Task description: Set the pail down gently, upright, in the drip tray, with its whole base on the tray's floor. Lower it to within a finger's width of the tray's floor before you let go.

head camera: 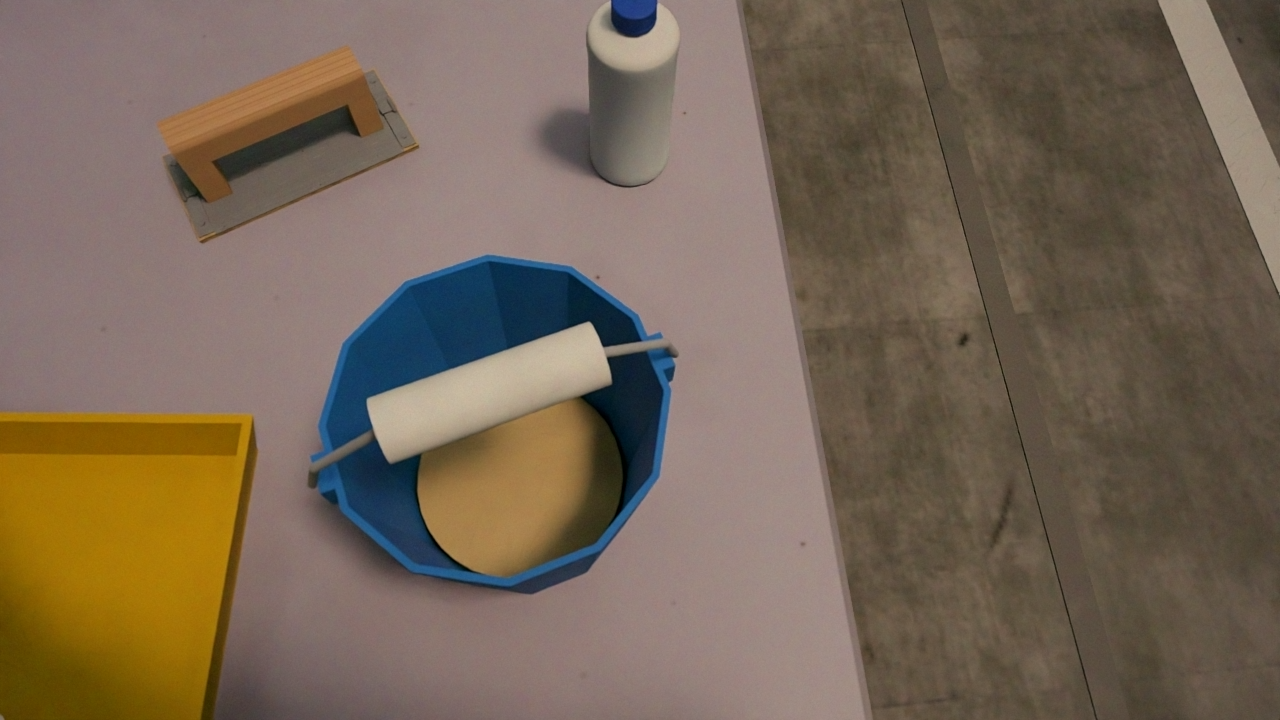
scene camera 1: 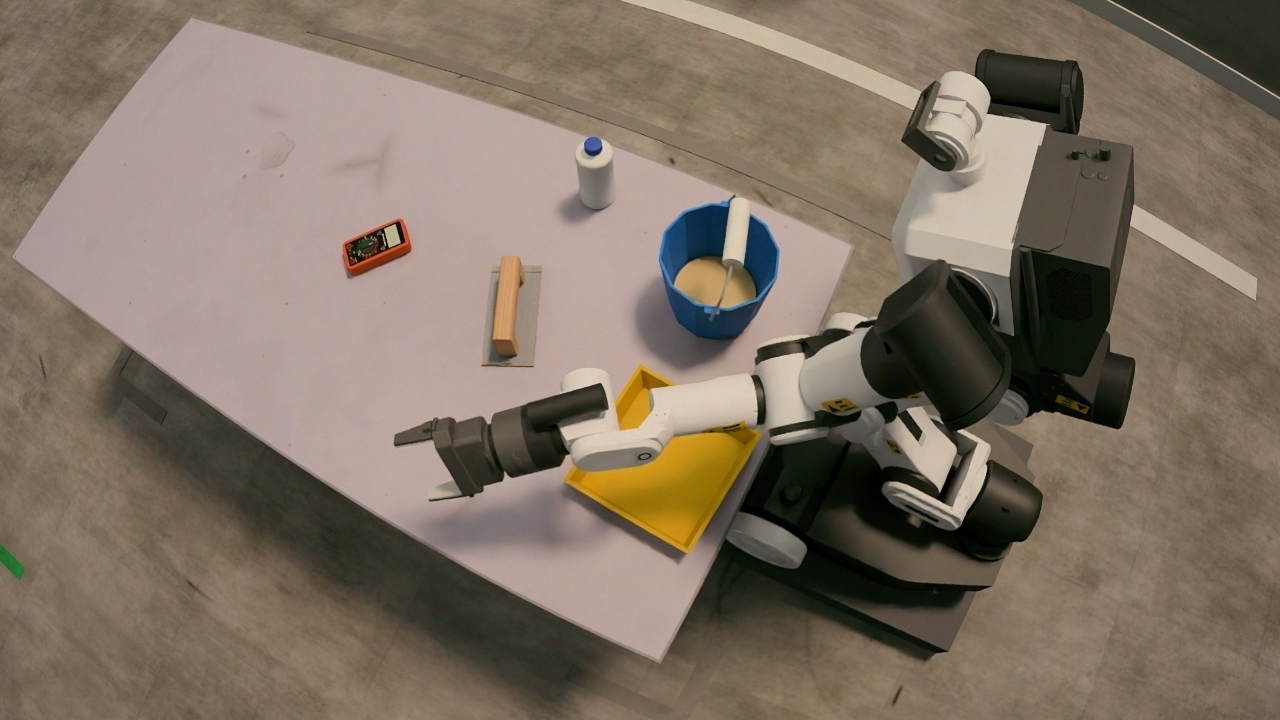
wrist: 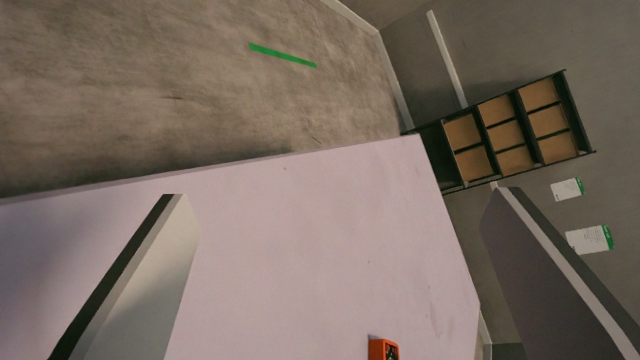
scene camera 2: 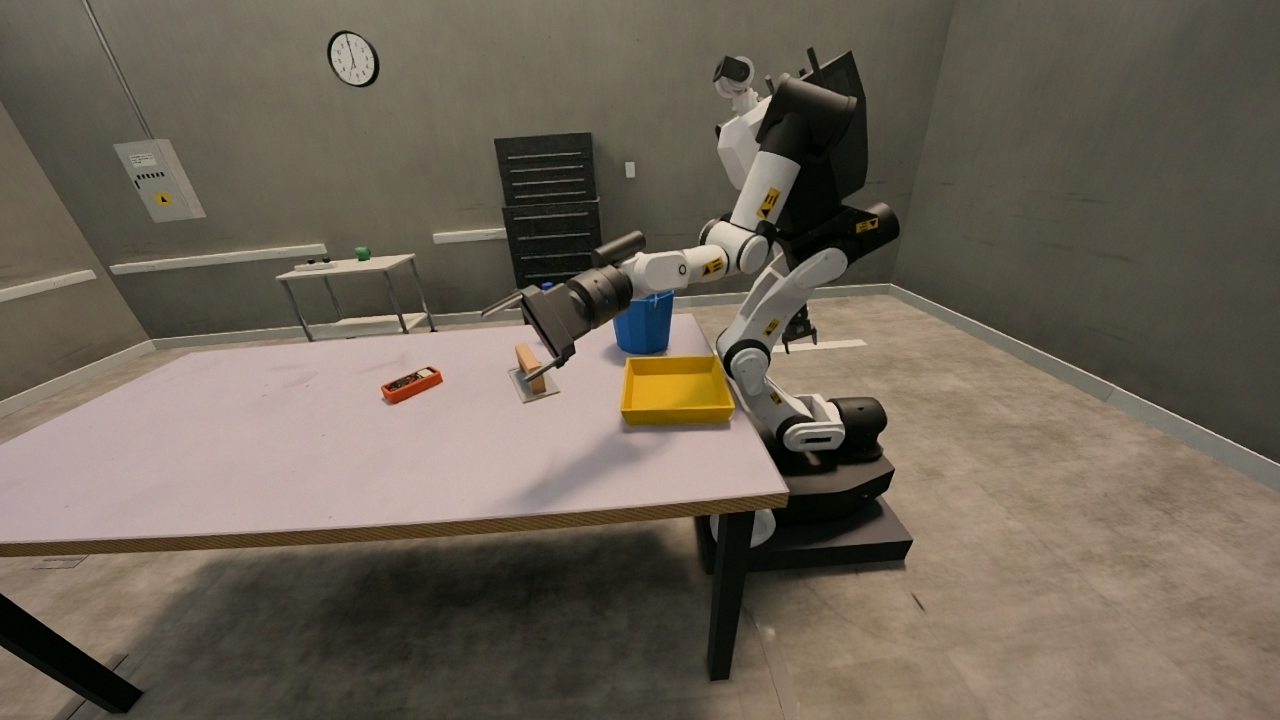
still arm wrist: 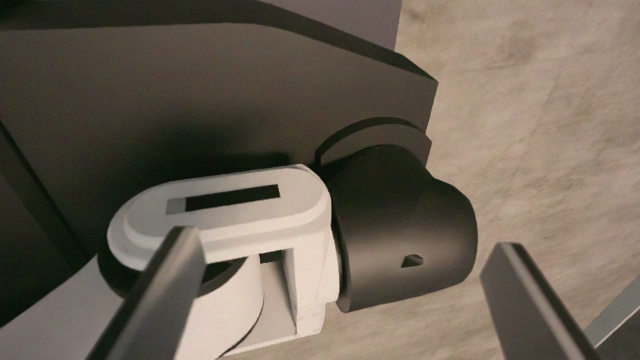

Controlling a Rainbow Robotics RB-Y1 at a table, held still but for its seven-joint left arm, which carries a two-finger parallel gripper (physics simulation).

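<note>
The blue pail (head camera: pixel 447 313) (scene camera 1: pixel 733 323) (scene camera 2: pixel 642 326) stands upright on the table beside the yellow drip tray (head camera: pixel 125 434) (scene camera 1: pixel 626 516) (scene camera 2: pixel 675 416). The pail has a tan bottom or filling, and its wire handle with a white grip (head camera: pixel 489 392) (scene camera 1: pixel 735 232) lies across its mouth. Part of the tray shows in the head view; the arm crosses above it in scene camera 1. My gripper (scene camera 1: pixel 413 467) (scene camera 2: pixel 507 345) (wrist: pixel 340 192) is open and empty, raised above the table beyond the tray, apart from the pail.
A white bottle with a blue cap (head camera: pixel 631 98) (scene camera 1: pixel 595 176) stands near the table's edge. A wooden-handled float (head camera: pixel 268 98) (scene camera 1: pixel 507 304) (scene camera 2: pixel 529 367) lies between the bottle and the tray. An orange multimeter (scene camera 1: pixel 376 247) (scene camera 2: pixel 411 384) (wrist: pixel 383 350) lies farther along the table.
</note>
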